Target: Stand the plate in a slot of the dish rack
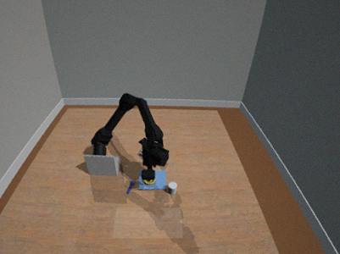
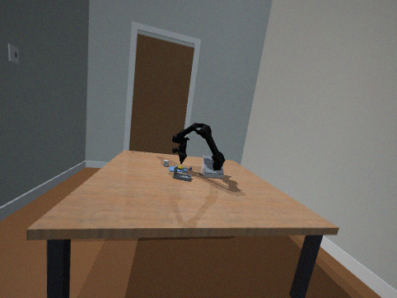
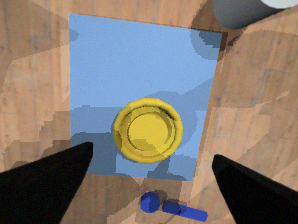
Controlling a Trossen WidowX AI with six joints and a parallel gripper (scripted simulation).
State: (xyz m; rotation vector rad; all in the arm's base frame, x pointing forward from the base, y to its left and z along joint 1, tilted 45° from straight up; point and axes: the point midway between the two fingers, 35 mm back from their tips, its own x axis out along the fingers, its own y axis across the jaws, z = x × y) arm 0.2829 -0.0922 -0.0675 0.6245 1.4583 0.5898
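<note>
The yellow plate lies 40 mm below my gripper tip. Also, from my gripper tip: blue spoon 100 mm behind, 30 mm to the right, 50 mm below; blue rectangular pad 20 mm ahead, 10 mm to the left, 60 mm below; white cup 120 mm ahead, 60 mm to the right, 30 mm below.
</note>
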